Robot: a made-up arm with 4 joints. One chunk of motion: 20 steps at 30 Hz.
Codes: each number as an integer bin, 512 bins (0 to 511) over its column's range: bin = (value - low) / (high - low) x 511, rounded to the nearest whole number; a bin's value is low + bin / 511 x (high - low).
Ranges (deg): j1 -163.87..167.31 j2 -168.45..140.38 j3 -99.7..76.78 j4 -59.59..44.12
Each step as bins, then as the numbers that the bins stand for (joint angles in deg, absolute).
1 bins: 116 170 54 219
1 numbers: -88.69 -65.71 -81.05 -15.14
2 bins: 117 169 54 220
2 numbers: -88.04 -66.31 -81.05 -14.94
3 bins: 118 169 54 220
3 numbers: -87.39 -66.31 -81.05 -14.94
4 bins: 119 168 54 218
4 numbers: -86.75 -66.92 -81.05 -15.35
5 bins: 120 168 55 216
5 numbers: -86.10 -66.92 -80.71 -15.75
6 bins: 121 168 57 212
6 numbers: -85.45 -66.92 -80.01 -16.56
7 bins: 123 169 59 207
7 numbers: -84.15 -66.31 -79.32 -17.58
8 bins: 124 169 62 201
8 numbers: -83.51 -66.31 -78.29 -18.80
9 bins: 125 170 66 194
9 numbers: -82.86 -65.71 -76.91 -20.22
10 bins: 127 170 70 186
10 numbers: -81.56 -65.71 -75.52 -21.84
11 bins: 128 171 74 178
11 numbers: -80.91 -65.10 -74.14 -23.46
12 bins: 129 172 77 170
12 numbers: -80.26 -64.50 -73.11 -25.09
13 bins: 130 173 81 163
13 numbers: -79.62 -63.90 -71.73 -26.51
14 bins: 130 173 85 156
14 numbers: -79.62 -63.90 -70.34 -27.93
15 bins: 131 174 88 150
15 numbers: -78.97 -63.29 -69.31 -29.15
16 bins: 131 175 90 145
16 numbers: -78.97 -62.69 -68.62 -30.16
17 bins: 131 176 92 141
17 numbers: -78.97 -62.08 -67.93 -30.97
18 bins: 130 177 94 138
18 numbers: -79.62 -61.48 -67.24 -31.58
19 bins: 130 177 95 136
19 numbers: -79.62 -61.48 -66.89 -31.99
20 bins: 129 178 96 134
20 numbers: -80.26 -60.87 -66.55 -32.39
